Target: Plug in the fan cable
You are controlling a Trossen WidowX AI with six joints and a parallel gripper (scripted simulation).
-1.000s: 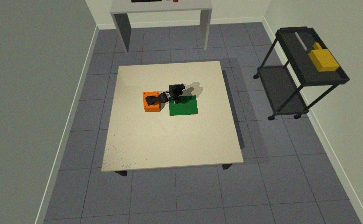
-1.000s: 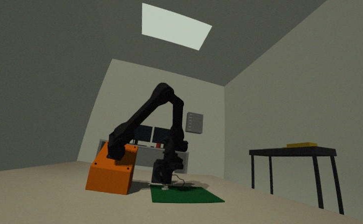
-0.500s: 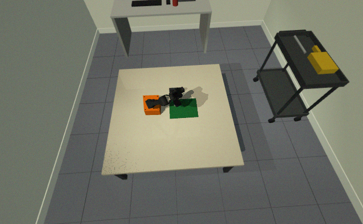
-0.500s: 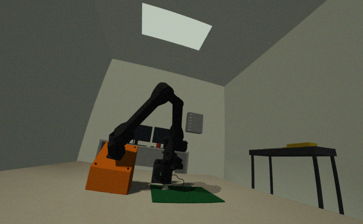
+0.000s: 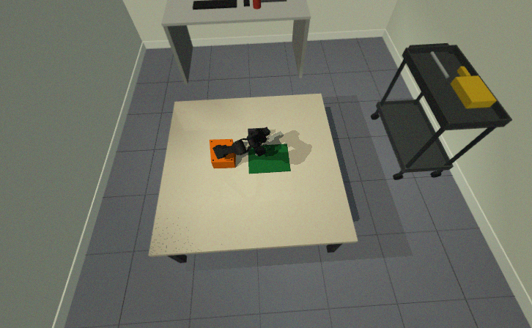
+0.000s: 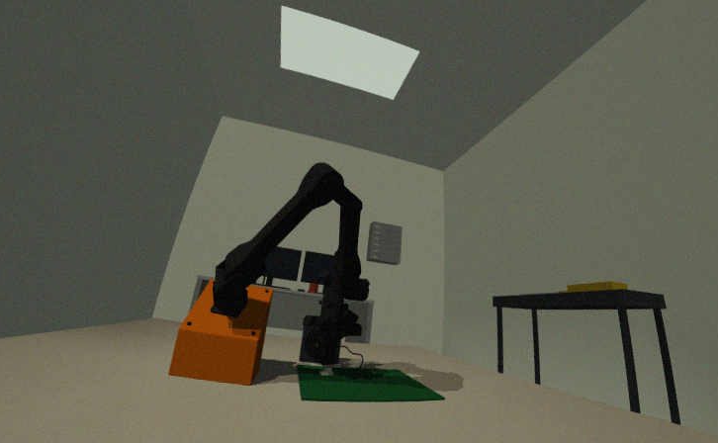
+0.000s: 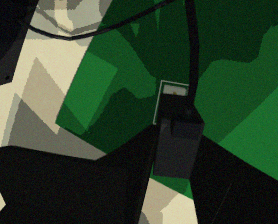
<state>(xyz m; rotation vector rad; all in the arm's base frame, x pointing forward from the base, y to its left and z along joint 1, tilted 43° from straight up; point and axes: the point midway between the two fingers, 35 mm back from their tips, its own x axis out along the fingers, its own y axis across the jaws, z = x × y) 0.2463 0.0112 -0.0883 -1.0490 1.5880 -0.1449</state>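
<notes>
Right now the dark fan plug is 10 mm above my gripper tip. From my gripper tip the other things lie so: black fan (140 mm to the left, 20 mm above, 10 mm behind); then green board (90 mm ahead, 50 mm below, 40 mm to the right).
</notes>
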